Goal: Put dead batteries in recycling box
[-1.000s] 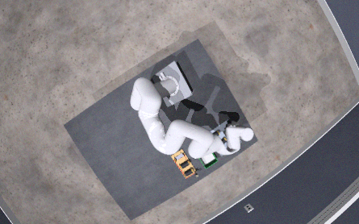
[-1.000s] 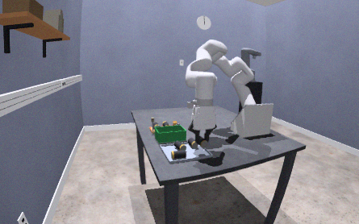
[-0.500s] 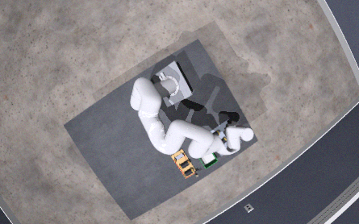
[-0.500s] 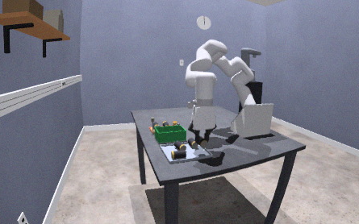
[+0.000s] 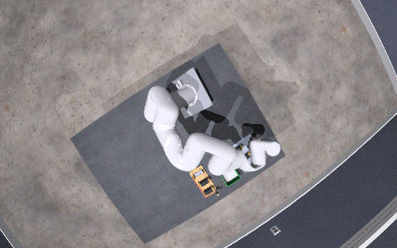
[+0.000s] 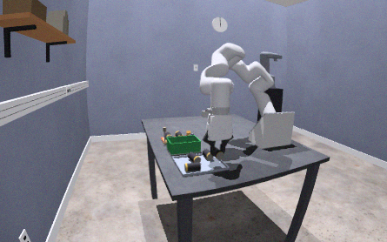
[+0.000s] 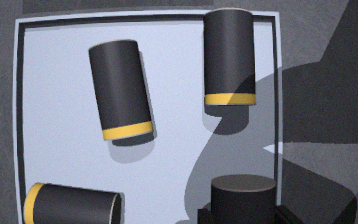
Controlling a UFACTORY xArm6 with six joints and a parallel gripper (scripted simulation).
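Right now my hand is 8 cm above the grey tray, 6 cm short of it and 5 cm to the left of it. The rest, counted from my hand: green recycling box 23 cm to the right, 8 cm ahead, 6 cm below.
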